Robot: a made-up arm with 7 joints.
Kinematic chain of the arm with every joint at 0, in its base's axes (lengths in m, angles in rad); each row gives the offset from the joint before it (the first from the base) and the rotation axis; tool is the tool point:
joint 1: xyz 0 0.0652 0 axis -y
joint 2: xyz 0 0.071 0 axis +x
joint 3: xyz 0 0 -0.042 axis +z
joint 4: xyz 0 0 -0.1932 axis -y
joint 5: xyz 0 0 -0.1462 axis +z
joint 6: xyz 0 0 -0.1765 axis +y
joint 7: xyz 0 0 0 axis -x
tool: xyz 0 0 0
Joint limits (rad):
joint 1: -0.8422..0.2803
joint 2: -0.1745..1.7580
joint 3: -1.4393..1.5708
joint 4: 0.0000..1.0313
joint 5: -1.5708..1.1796
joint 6: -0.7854..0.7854
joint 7: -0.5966..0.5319
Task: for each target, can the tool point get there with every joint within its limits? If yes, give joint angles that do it. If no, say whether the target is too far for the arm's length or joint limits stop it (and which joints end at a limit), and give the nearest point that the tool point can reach.
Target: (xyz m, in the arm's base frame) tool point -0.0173 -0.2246 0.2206
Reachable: no: joint limits stop it (at a limit: joint 1, joint 2, joint 3, joint 4) | nearest point -0.2349 -0.2037 -0.2583 | short by 0.526 m
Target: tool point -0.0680 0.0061 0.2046
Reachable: no: joint limits stop it (at a limit: joint 1, joint 2, joint 3, joint 4) | nearest point -0.0959 0.4786 0.3331 | short by 0.490 m
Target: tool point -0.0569 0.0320 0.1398
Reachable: no: joint limits stop it (at a limit: joint 1, joint 2, joint 3, joint 4) | nearest point -0.0959 0.4786 0.3331 | short by 0.488 m
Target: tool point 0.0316 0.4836 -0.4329
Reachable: yes | joints -0.0523 0.6678 0.1129 0.1697 0.1547 -0.5448 0.0616
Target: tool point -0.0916 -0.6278 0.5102
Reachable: no: too far | nearest point -0.2349 -0.2037 -0.2583 | short by 0.889 m
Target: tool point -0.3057 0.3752 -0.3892
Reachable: yes | joints -0.7538 0.2648 1.1661 0.3498 -0.5239 0.0084 -0.2387
